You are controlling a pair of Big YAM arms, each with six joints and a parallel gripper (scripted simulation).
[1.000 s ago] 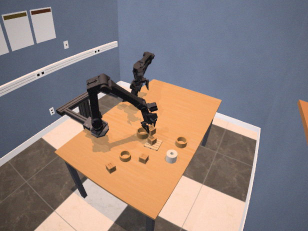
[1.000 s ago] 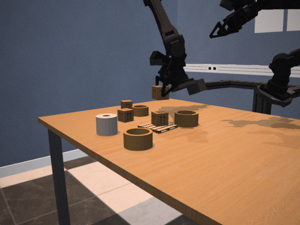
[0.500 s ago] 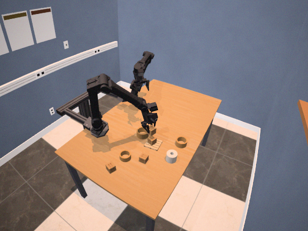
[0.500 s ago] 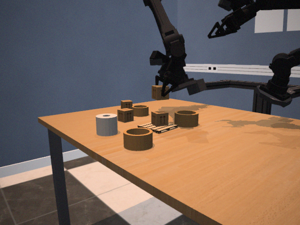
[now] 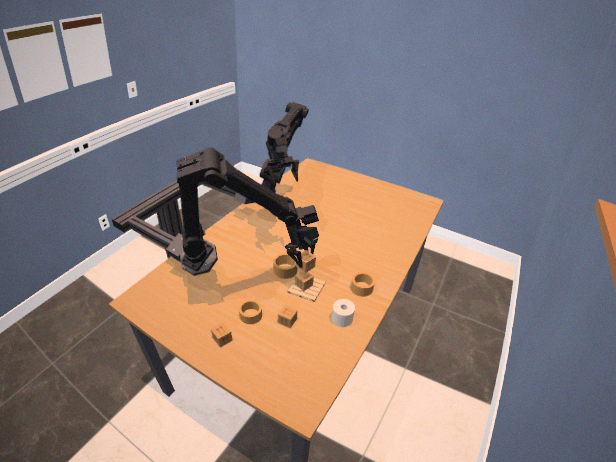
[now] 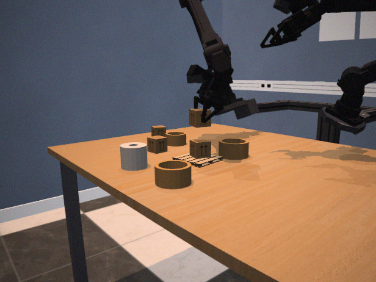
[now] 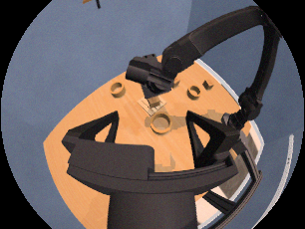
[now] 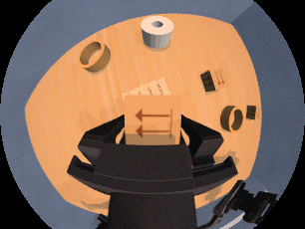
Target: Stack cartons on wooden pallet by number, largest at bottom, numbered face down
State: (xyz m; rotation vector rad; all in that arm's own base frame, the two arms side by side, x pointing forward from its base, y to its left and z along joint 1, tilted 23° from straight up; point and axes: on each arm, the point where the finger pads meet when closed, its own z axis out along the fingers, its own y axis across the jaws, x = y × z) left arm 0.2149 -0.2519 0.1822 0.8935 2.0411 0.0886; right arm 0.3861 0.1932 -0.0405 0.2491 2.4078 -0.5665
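The wooden pallet is 13 cm below my right hand and 1 cm ahead of it. From my right hand the other things lie so: brown carton (right at my right hand).
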